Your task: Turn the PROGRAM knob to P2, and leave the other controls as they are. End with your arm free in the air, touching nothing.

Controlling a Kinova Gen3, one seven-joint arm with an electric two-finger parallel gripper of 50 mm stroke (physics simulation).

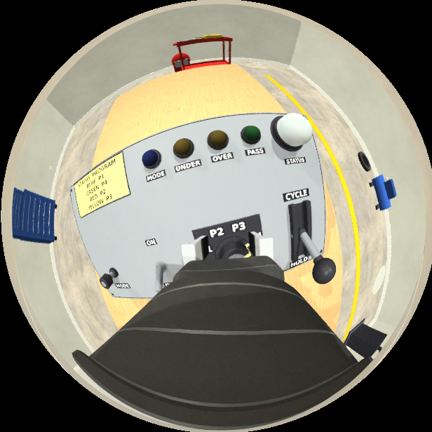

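The PROGRAM knob (231, 246) is a dark round knob on a black plate (250, 221) at the lower middle of the grey panel. The P2 and P3 labels show above it; the labels at either side are mostly hidden by the fingers. A bit of its yellow pointer line (247, 248) shows on the knob's right side, on the side of the right finger. My gripper (228, 242) is open and empty, its pale fingertips to the left and right of the knob. Whether they touch it or how deep they reach cannot be told. The knob's lower part is hidden by the gripper body.
The CYCLE lever (311, 245) with a black ball is close right of the gripper, down near HOLD. A toggle switch (160, 272) is at lower left, a small MODE knob (107, 279) farther left. Lamps, a white STATUS dome (294, 130) and a yellow note (103, 185) are higher up.
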